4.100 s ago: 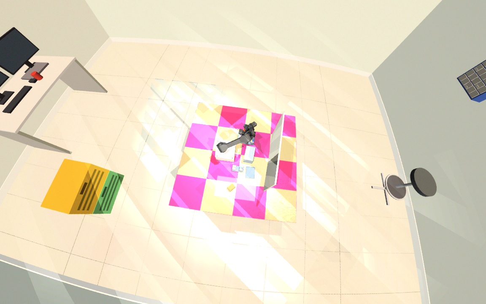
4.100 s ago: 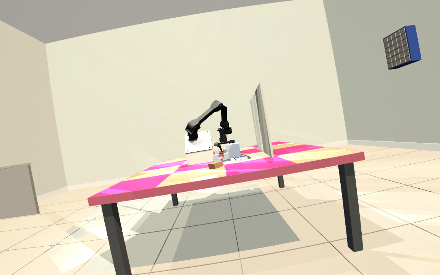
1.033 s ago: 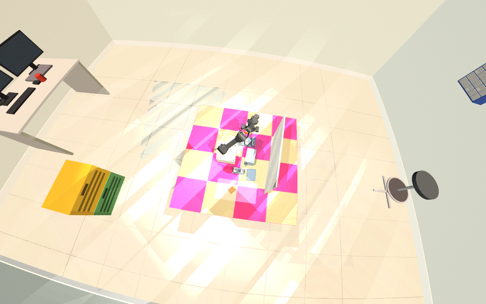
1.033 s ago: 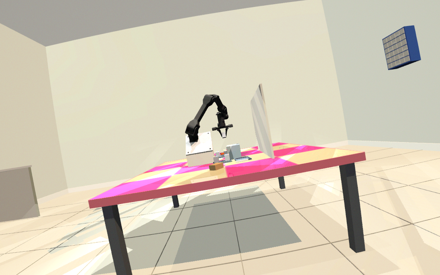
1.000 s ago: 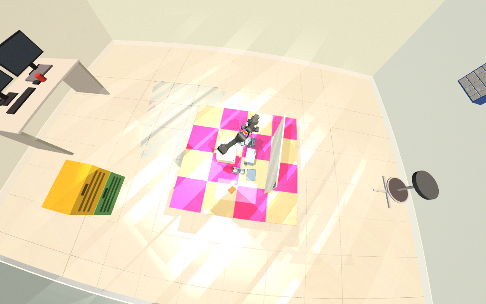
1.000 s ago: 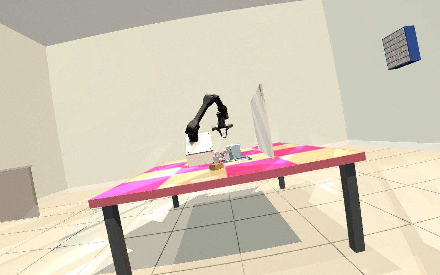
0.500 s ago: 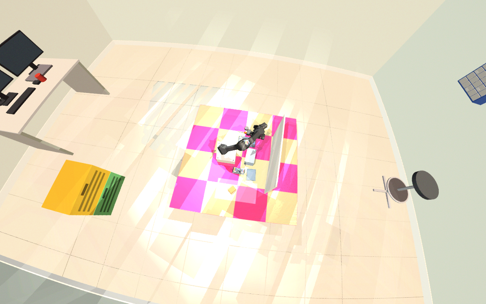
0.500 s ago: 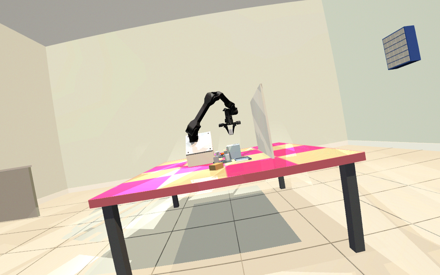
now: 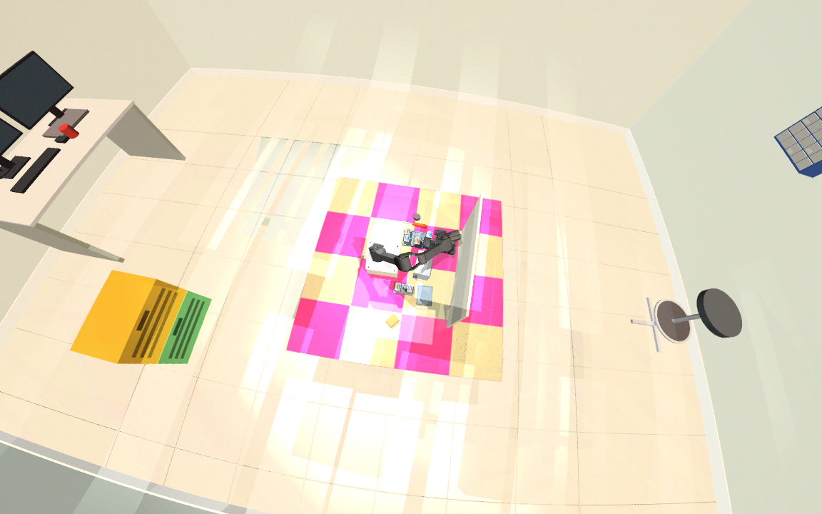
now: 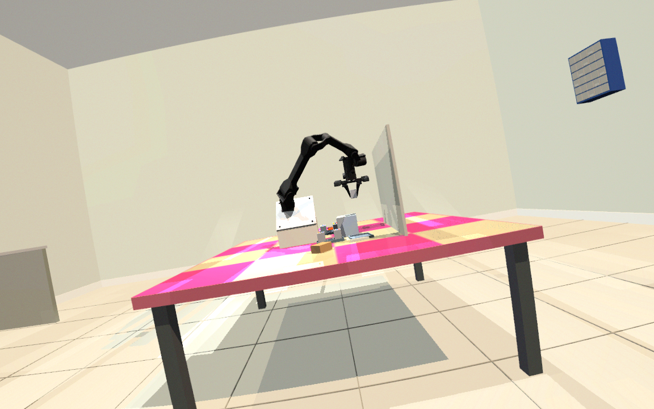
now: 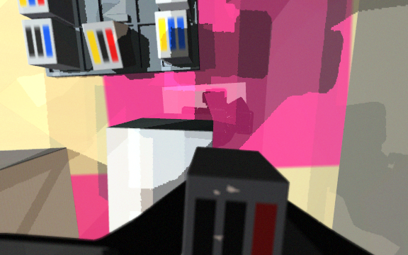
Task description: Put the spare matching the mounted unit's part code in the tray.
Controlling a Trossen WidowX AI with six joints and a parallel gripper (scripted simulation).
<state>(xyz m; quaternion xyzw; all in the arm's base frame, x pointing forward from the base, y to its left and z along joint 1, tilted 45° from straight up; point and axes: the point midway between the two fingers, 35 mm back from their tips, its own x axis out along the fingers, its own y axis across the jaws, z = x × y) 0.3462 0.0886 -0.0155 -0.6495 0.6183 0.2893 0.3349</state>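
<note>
Right now my gripper tip is 1 cm past the pale-blue tray, 24 cm to the left of it and 18 cm above it. From my gripper tip the other things lie so: orange block 17 cm behind, 45 cm to the right, 17 cm below; then upright mirror panel 17 cm ahead, 6 cm to the right, 4 cm above; then grey mounted unit 6 cm behind, 5 cm to the right, 14 cm below.
</note>
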